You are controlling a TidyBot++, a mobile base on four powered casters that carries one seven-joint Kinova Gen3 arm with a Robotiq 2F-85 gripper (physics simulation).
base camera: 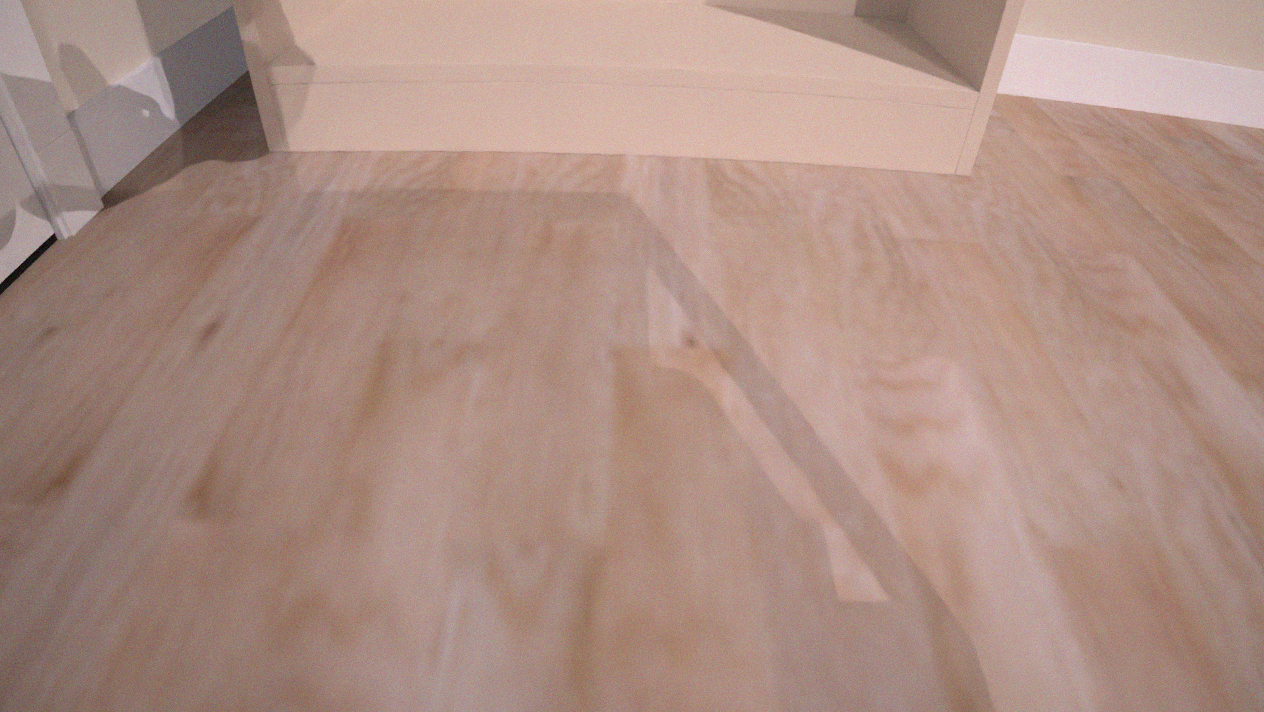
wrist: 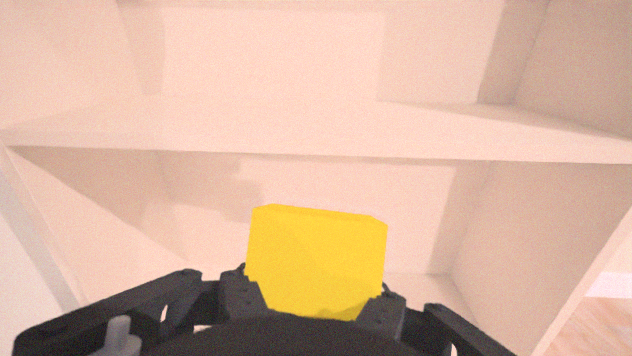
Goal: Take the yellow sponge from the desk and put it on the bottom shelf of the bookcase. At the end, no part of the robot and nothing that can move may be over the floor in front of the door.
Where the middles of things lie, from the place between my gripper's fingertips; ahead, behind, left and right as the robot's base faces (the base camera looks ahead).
Now: hand 2 cm past the yellow sponge (wrist: 310, 262).
